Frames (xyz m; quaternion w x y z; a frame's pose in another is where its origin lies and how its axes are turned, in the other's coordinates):
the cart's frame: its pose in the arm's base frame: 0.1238 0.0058 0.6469 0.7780 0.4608 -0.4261 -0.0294
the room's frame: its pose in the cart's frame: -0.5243 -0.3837 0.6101 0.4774 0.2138 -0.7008 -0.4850
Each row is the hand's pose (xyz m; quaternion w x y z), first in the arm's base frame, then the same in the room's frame.
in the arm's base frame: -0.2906 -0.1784 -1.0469 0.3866 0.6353 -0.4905 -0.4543
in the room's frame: 0.7130 -0.9776 0.2883 0.8919 -0.1824 0.3609 0.2022
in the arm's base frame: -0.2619 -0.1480 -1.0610 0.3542 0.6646 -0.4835 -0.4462
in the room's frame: 0.6969 -1.0183 0.2936 0.9013 -0.1651 0.3663 0.1621
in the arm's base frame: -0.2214 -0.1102 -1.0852 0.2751 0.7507 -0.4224 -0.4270
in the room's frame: 0.6802 -1.0762 0.2985 0.9093 -0.1512 0.3865 0.0313
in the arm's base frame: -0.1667 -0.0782 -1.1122 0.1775 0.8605 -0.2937 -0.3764
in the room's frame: 0.6641 -1.1427 0.2904 0.8761 -0.1530 0.4269 -0.1635
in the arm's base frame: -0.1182 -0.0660 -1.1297 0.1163 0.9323 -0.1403 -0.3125
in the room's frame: 0.6539 -1.1907 0.2704 0.7983 -0.1825 0.4695 -0.3302
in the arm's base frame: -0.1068 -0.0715 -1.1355 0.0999 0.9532 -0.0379 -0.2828
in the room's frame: 0.6575 -1.1994 0.2601 0.7380 -0.2220 0.4868 -0.4113
